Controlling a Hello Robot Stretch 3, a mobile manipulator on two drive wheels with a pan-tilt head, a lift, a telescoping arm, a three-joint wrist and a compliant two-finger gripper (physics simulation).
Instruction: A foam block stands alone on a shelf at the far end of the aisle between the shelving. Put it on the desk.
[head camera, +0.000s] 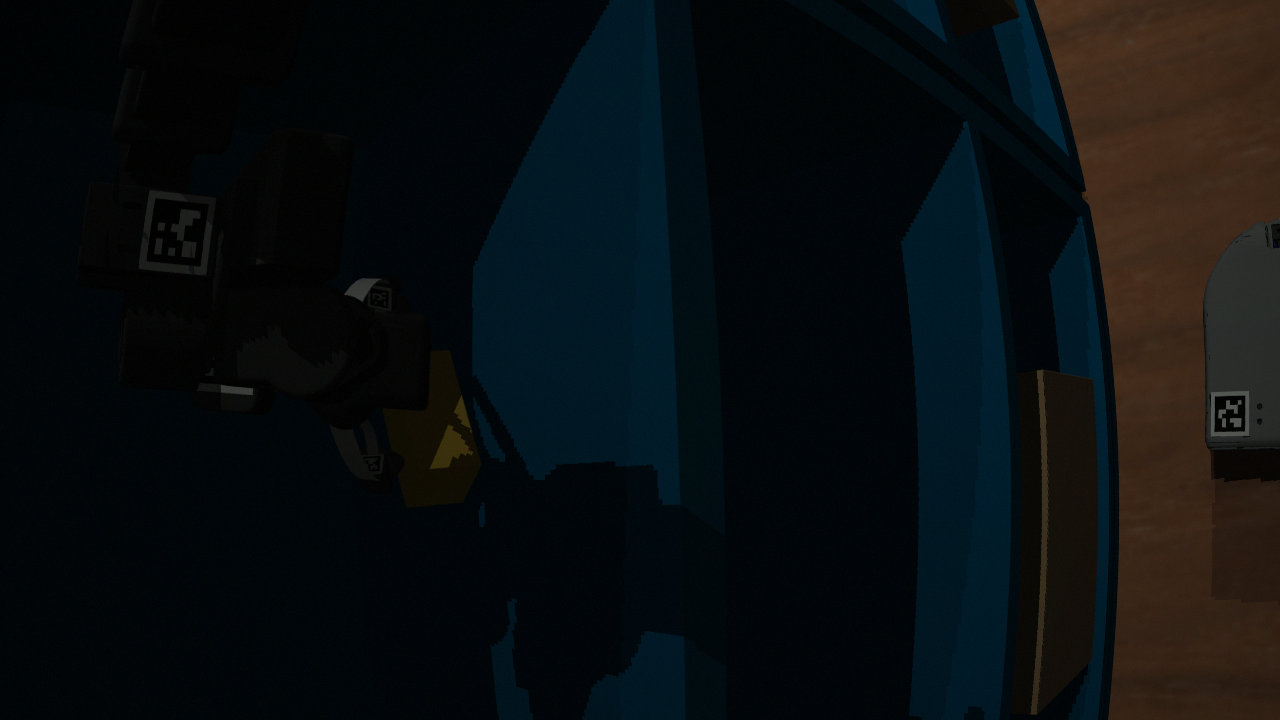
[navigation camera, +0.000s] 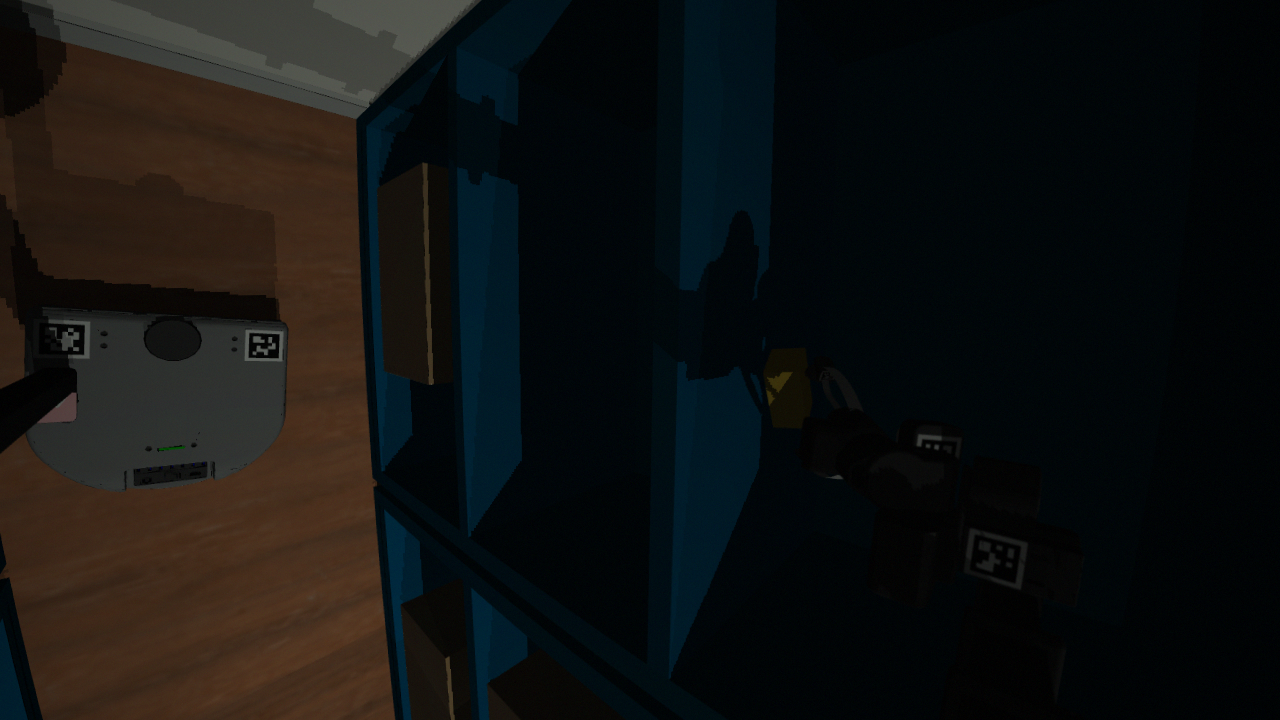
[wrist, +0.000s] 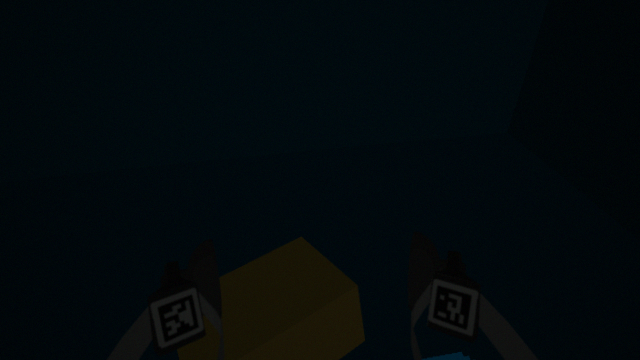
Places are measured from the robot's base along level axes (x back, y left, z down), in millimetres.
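Pixels of known places: gripper, fingertip midpoint: (navigation camera: 812, 411) (wrist: 314, 262); robot's base at its link origin: (navigation camera: 173, 337).
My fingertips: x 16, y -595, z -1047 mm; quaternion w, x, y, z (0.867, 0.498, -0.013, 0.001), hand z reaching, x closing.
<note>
Ahead of a thing's pixels: the offset from my fingertips to its top centre. Level surfaces: height alone.
The yellow foam block @[dz -1, dx -29, dy +21 mm] (head camera: 434, 456) (navigation camera: 787, 389) (wrist: 290, 295) is on the blue shelf board @[dz +56 mm] (head camera: 572, 313) (navigation camera: 716, 555), in dim light with shadows across it. My gripper (head camera: 375, 380) (wrist: 314, 262) is open at the block. In the wrist view the block lies between the fingers, turned at an angle. Its left side is against or just behind the left finger, and a gap shows on the right. In the head view the gripper body hides part of the block. Contact with the left finger is unclear. The desk does not show.
A brown box @[dz +700, dx -190, dy +90 mm] (head camera: 1065, 519) (navigation camera: 416, 277) stands in a lower compartment. More brown boxes (navigation camera: 438, 653) are in the neighbouring unit. My base (head camera: 1244, 331) (navigation camera: 170, 402) is on the wooden floor @[dz +1046 mm] (head camera: 1172, 223) (navigation camera: 322, 537) beside the shelving. A pale wall (navigation camera: 358, 44) is beyond.
</note>
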